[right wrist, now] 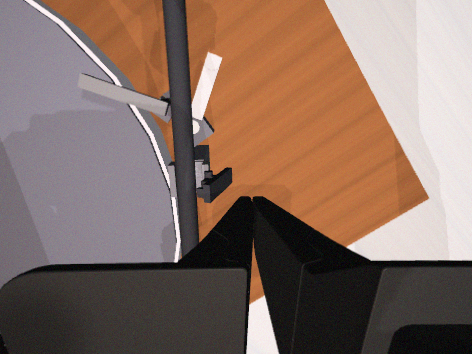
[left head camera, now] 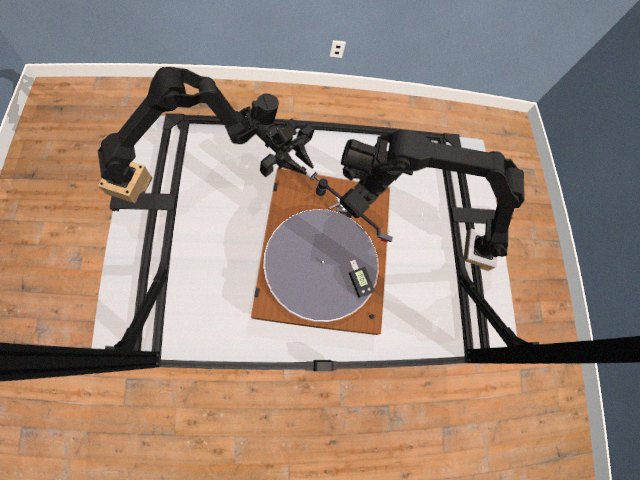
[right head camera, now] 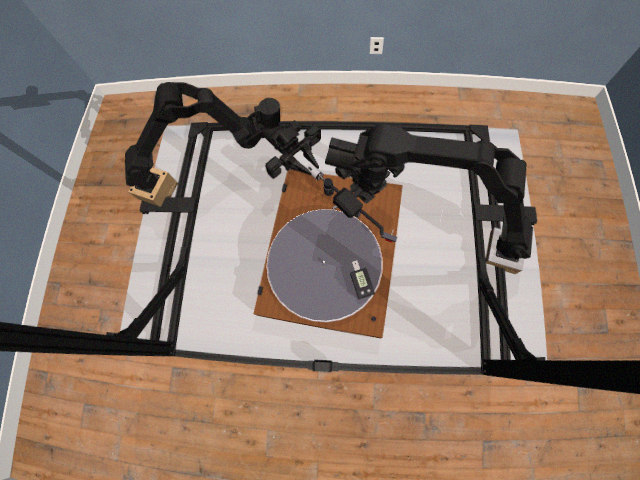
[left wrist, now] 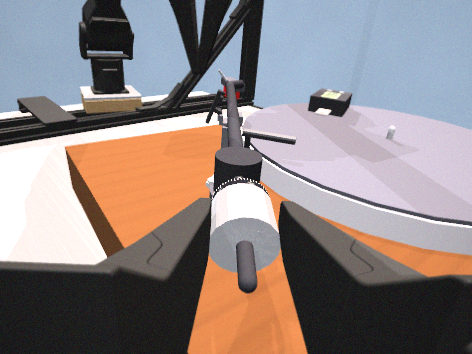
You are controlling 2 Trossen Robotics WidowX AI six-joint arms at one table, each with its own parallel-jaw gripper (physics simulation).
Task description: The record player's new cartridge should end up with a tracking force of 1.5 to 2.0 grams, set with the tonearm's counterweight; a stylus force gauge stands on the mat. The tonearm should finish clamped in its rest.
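Pixels of known places: left gripper, fingertip midpoint: (left head camera: 309,170) (right head camera: 314,171) (left wrist: 245,211); right gripper, fingertip midpoint: (right wrist: 250,207) (left head camera: 362,197) (right head camera: 365,196) (left wrist: 198,74); left arm's base at its link origin: (left head camera: 121,175) (right head camera: 147,181); right arm's base at its link origin: (left head camera: 484,247) (right head camera: 508,248) (left wrist: 109,90).
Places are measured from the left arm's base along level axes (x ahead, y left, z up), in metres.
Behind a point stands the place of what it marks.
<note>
The white counterweight (left head camera: 312,175) @(x 0.512, y 0.149, z 0.048 m) (right head camera: 316,173) @(x 0.508, y 0.154, z 0.050 m) (left wrist: 244,212) @(x 0.496, y 0.165, z 0.049 m) sits on the rear of the tonearm (left head camera: 370,222) @(x 0.695, y 0.069, z 0.050 m) (right head camera: 370,218) @(x 0.684, y 0.076, z 0.049 m) (left wrist: 233,117) @(x 0.610, y 0.111, z 0.046 m) (right wrist: 180,90) @(x 0.604, y 0.115, z 0.046 m). My left gripper (left wrist: 245,211) @(x 0.500, y 0.162, z 0.046 m) is shut on it, one finger on each side. The cartridge end (left head camera: 385,238) @(x 0.745, y 0.040, z 0.047 m) (right head camera: 389,237) @(x 0.745, y 0.042, z 0.048 m) shows red, out past the platter's edge. In the right wrist view the tonearm passes over the rest (right wrist: 201,172) @(x 0.641, y 0.103, z 0.034 m), whose black clamp piece (right wrist: 218,185) @(x 0.647, y 0.111, z 0.049 m) sticks out to the side. My right gripper (right wrist: 250,207) @(x 0.655, y 0.121, z 0.069 m) is shut and empty, beside the tonearm near the rest. The gauge (left head camera: 361,282) @(x 0.714, y -0.090, z 0.036 m) (right head camera: 361,282) @(x 0.713, y -0.087, z 0.036 m) (left wrist: 330,103) @(x 0.692, y -0.062, z 0.030 m) lies on the mat (left head camera: 305,284) @(x 0.581, y -0.133, z 0.015 m); its digits are too small to read.
The wooden plinth (left head camera: 320,324) @(x 0.648, y -0.214, z -0.011 m) (right head camera: 323,326) @(x 0.658, y -0.216, z -0.011 m) (right wrist: 300,150) @(x 0.666, y 0.158, z -0.011 m) lies on the white table. Beside the tonearm are a pale lift bar (left wrist: 270,136) @(x 0.591, y 0.091, z 0.037 m) (right wrist: 125,96) @(x 0.595, y 0.091, z 0.038 m) and a white lever (right wrist: 207,85) @(x 0.605, y 0.123, z 0.006 m). A spindle (left head camera: 322,261) @(x 0.605, y -0.065, z 0.027 m) (left wrist: 391,132) @(x 0.604, y -0.062, z 0.023 m) stands at the platter's centre. A black frame (left head camera: 232,364) @(x 0.461, y -0.377, z -0.081 m) borders the table.
</note>
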